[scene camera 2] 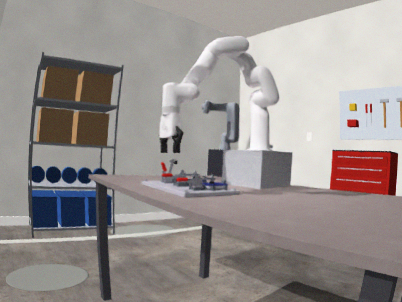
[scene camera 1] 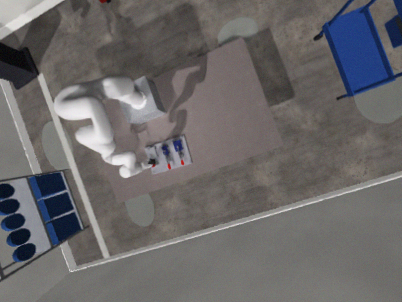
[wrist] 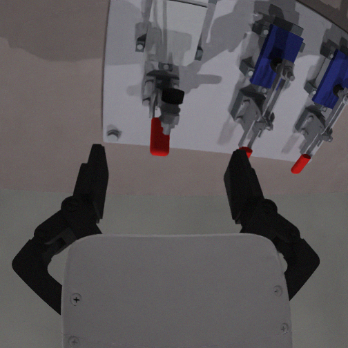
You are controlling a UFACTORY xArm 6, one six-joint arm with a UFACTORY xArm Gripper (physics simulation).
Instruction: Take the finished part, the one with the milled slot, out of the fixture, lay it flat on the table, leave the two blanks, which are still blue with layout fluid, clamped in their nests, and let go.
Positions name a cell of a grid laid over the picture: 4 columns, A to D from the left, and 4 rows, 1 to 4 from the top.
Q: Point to a fixture plate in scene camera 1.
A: At B3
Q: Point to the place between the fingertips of my gripper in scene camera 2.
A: B3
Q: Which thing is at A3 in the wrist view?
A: My gripper.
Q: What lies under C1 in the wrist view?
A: A fixture plate.
